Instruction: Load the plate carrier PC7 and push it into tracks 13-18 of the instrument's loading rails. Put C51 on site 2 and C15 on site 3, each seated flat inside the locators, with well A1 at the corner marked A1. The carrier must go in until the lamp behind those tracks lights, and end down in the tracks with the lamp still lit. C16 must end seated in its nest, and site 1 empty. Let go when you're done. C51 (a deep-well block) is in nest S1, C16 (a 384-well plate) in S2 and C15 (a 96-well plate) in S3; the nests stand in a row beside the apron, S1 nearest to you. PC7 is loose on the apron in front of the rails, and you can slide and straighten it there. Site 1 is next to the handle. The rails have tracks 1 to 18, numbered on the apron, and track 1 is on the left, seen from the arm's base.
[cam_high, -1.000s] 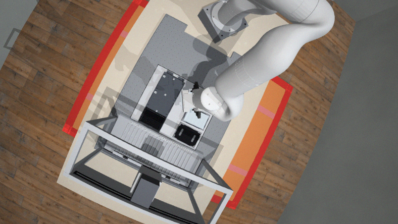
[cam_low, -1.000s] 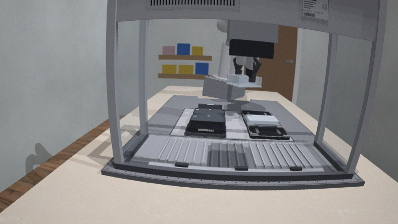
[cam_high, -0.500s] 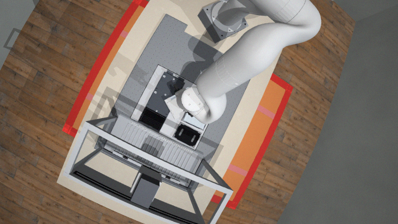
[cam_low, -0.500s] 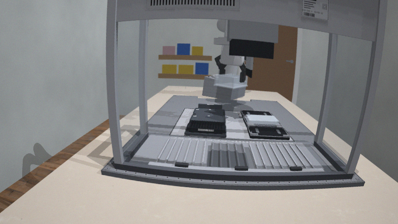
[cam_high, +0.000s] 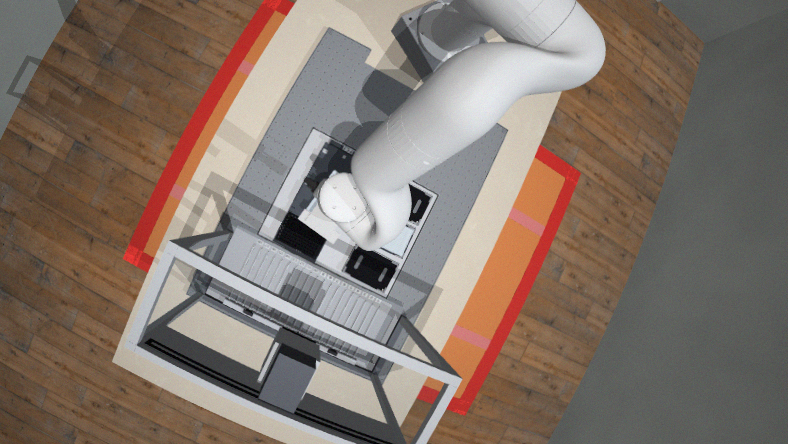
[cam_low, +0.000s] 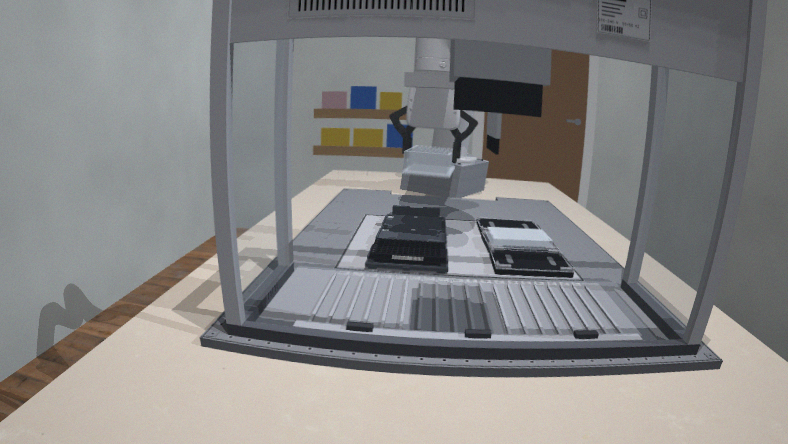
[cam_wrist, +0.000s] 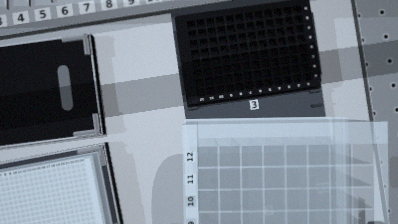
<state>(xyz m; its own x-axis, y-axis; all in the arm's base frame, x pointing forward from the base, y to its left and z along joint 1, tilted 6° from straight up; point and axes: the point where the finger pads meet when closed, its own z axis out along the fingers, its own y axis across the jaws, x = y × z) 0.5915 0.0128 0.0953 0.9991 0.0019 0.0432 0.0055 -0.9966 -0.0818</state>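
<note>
My gripper is now 16 cm above the plate carrier PC7, 3 cm to the left of it and 2 cm short of it. The rest, counted from my hand: deep-well block C51: 1 cm below; plate C16: 19 cm to the left, 15 cm below, 2 cm behind; black plate C15: 15 cm below, 12 cm ahead, 1 cm to the right.
</note>
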